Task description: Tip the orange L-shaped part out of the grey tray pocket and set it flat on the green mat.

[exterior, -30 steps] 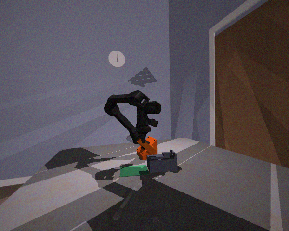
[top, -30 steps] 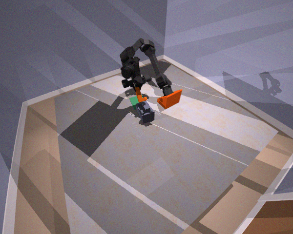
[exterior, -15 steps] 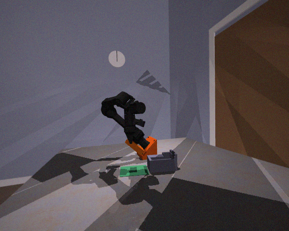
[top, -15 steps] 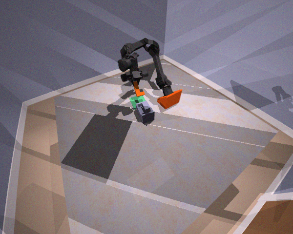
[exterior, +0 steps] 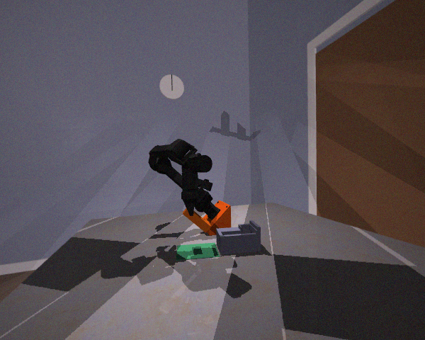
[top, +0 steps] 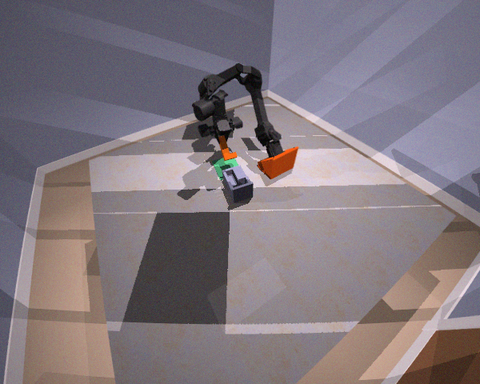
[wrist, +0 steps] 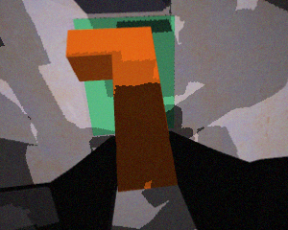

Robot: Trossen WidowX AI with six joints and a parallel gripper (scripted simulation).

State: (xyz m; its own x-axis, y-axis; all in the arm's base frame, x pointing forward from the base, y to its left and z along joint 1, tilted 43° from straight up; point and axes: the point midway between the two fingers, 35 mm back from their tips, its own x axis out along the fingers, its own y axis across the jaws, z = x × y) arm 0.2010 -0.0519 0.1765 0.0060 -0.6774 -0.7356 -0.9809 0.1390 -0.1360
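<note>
My gripper tip is now 20 mm to the right of the green mat and 150 mm above it. Also, from my gripper tip: orange L-shaped part 10 mm behind, 30 mm to the left, 30 mm below.
</note>
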